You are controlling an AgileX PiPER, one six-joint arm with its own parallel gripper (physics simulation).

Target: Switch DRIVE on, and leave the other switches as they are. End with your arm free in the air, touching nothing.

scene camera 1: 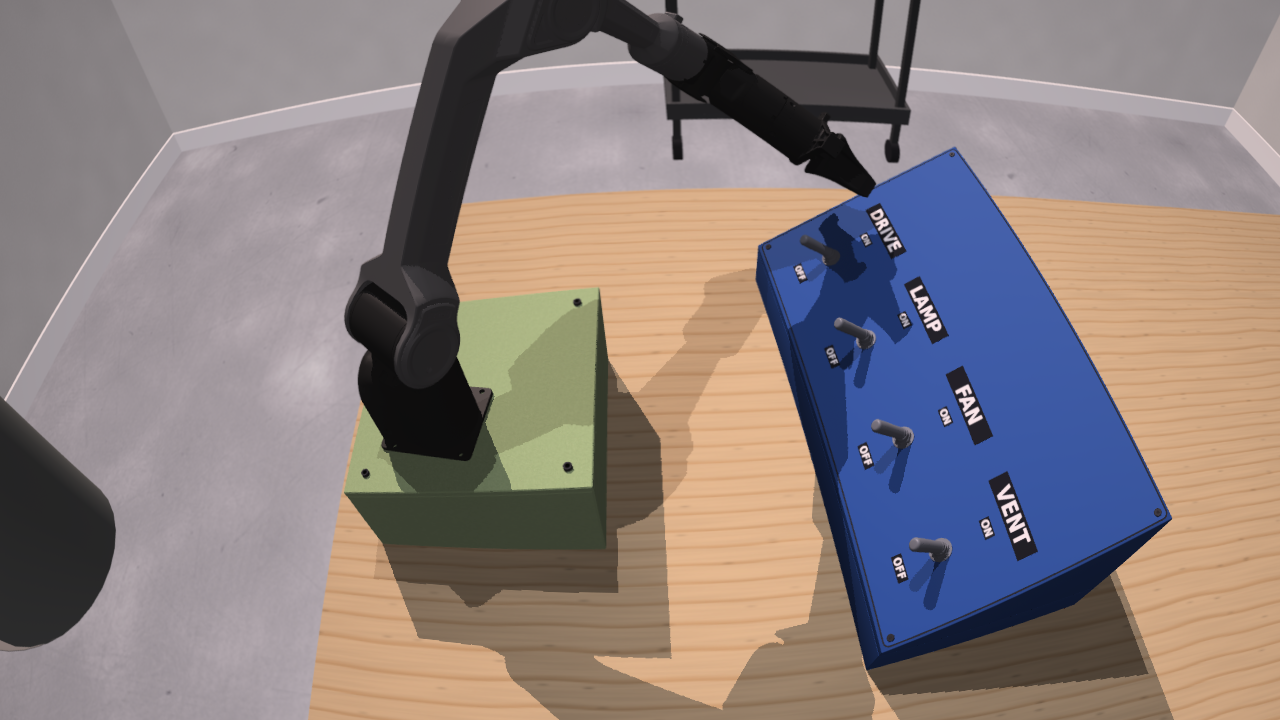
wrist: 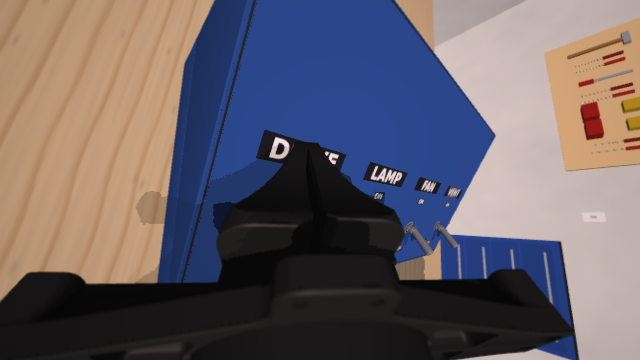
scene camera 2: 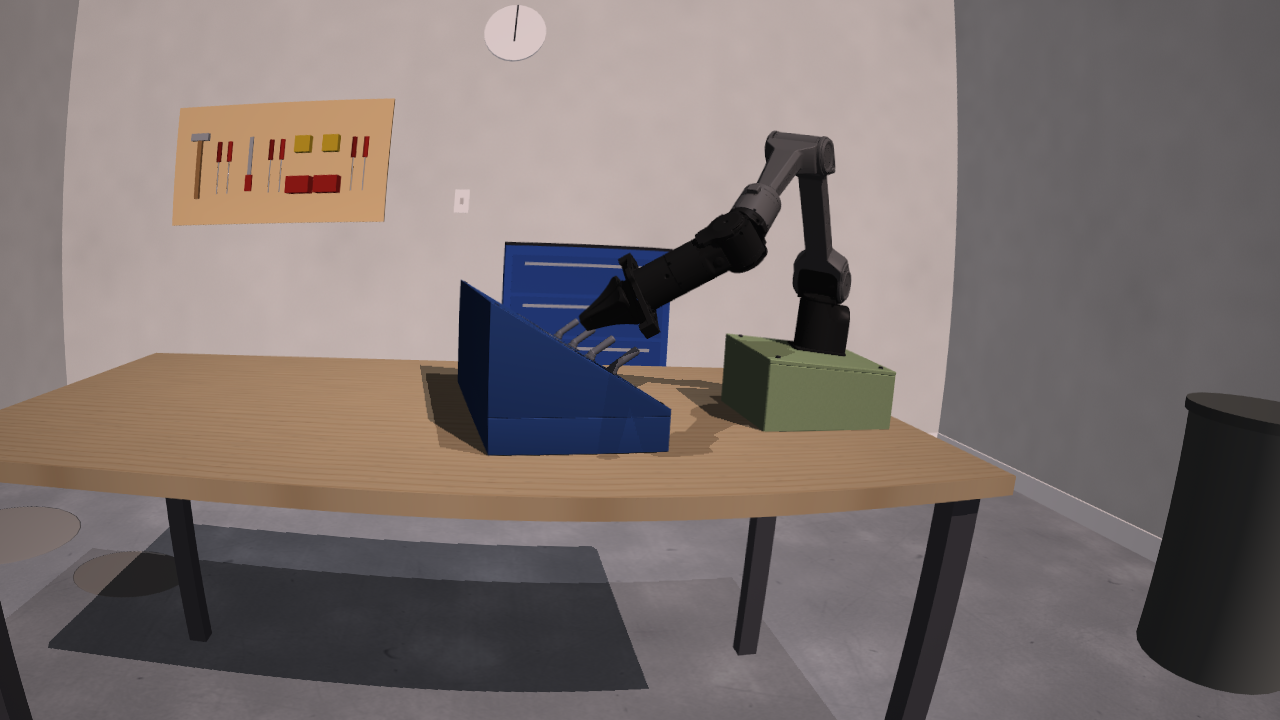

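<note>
The blue switch box (scene camera 1: 1011, 322) (scene camera 2: 554, 385) (wrist: 350, 75) has four levers on its sloped face. The DRIVE lever (scene camera 1: 819, 249) (scene camera 2: 625, 360) leans toward its OFF label; my gripper hides it in the wrist view. The LAMP lever (scene camera 1: 853, 331), FAN lever (scene camera 1: 891, 431) (wrist: 419, 239) and VENT lever (scene camera 1: 929, 546) (wrist: 446, 235) also lean toward OFF. My gripper (scene camera 1: 870, 190) (scene camera 2: 584, 320) (wrist: 305, 157) is shut and empty. Its tips are above the sloped face, on the ON side of the DRIVE lever, and cover part of the DRIVE label (wrist: 278, 148) in the wrist view.
The green base box (scene camera 1: 546, 394) (scene camera 2: 827, 398) carries the arm on the wooden table (scene camera 1: 707, 429) (scene camera 2: 313, 429). A dark cart (scene camera 1: 787, 111) stands beyond the table. A blue cabinet (scene camera 2: 581, 286) (wrist: 522, 255) and a tool board (scene camera 2: 286, 210) (wrist: 575, 155) are in the background.
</note>
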